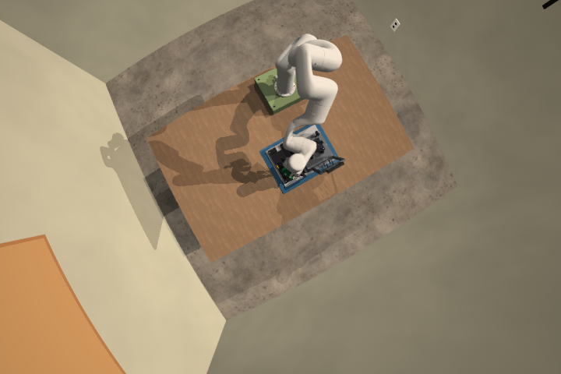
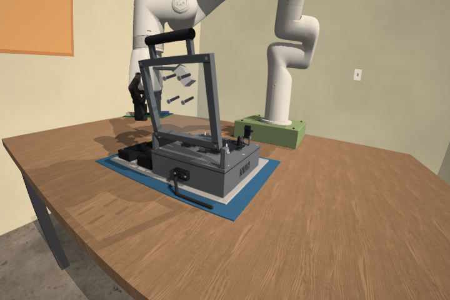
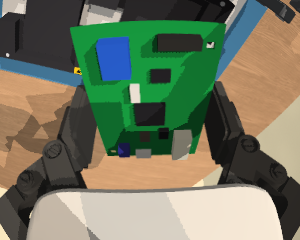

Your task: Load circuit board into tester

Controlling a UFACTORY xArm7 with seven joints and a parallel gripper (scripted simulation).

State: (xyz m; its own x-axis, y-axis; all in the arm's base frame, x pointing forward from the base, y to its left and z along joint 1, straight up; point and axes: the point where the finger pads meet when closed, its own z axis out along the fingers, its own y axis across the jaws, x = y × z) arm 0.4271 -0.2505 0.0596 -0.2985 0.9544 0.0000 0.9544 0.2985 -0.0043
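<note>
Now: the green circuit board right at my hand. From my hand the other things lie so: latch hook (8 cm behind, 24 cm to the left, 4 cm below); tester lid (10 cm ahead, 16 cm to the left, 6 cm above).
</note>
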